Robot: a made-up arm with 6 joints.
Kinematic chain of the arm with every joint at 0, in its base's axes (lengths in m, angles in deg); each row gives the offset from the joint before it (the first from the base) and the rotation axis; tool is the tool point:
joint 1: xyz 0 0 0.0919 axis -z
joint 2: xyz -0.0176 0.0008 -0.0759 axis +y
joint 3: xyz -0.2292 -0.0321 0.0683 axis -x
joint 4: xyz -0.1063 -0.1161 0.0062 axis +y
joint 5: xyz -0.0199 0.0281 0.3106 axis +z
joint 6: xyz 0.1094 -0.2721 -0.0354 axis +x
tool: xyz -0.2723 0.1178 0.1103
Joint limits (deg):
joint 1: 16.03..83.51
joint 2: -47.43..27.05
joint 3: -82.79..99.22
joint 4: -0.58..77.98
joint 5: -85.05..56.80
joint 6: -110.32..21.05
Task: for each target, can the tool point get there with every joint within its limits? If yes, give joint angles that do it. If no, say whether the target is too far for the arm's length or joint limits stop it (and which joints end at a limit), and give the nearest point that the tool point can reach.
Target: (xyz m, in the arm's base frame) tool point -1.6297 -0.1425 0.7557
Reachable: no: too far | nearest point -0.7470 -0.0575 0.3514 | short by 0.975 m
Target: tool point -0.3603 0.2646 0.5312
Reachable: yes | joints 30.57 3.20 31.45 14.81 -19.40 -15.54
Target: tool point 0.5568 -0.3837 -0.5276
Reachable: no: joint limits stop it (at a limit: joint 1, joint 3, joint 4, joint 6) | nearest point 0.1416 -0.2110 -0.1589 | short by 0.582 m
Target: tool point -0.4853 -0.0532 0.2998
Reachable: yes | joints 62.62 7.94 -29.78 40.28 17.27 -6.03
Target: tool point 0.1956 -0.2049 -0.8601
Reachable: no: joint limits stop it (at a limit: joint 1, joint 2, joint 3, joint 4, joint 6) | nearest point -0.1445 -0.1731 -0.4527 | short by 0.532 m
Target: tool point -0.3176 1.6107 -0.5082
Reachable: no: too far | nearest point -0.1797 0.7909 -0.0983 | short by 0.927 m
